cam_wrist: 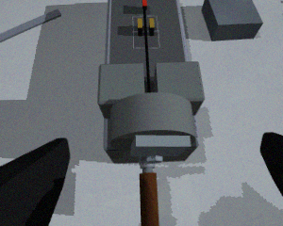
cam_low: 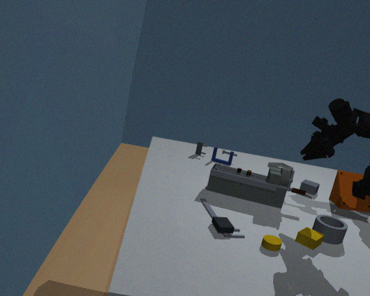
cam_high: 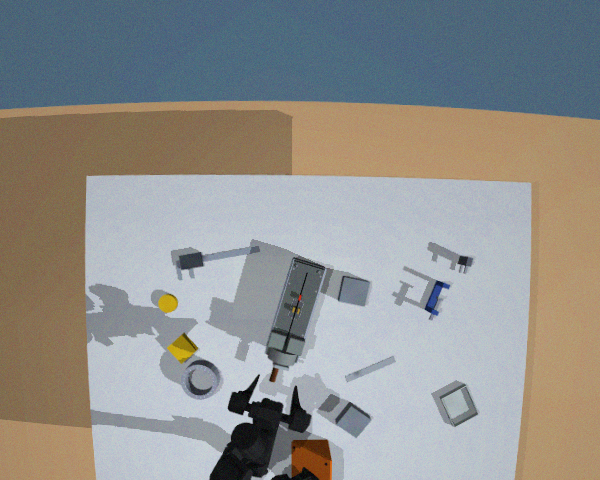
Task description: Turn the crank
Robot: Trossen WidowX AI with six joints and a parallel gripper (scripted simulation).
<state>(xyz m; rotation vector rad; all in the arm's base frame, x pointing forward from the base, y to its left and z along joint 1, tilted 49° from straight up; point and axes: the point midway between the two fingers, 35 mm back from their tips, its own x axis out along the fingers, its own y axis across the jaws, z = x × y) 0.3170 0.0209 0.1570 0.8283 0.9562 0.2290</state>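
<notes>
The brown crank handle is 2 cm behind my gripper tip, 1 cm to the left of it and 12 cm below it. From my gripper tip the other things lie so: flat grey bar 26 cm to the right, 18 cm below; then red pointer 19 cm ahead, 3 cm to the right, 10 cm below; then yellow block 27 cm to the left, 17 cm below.
</notes>
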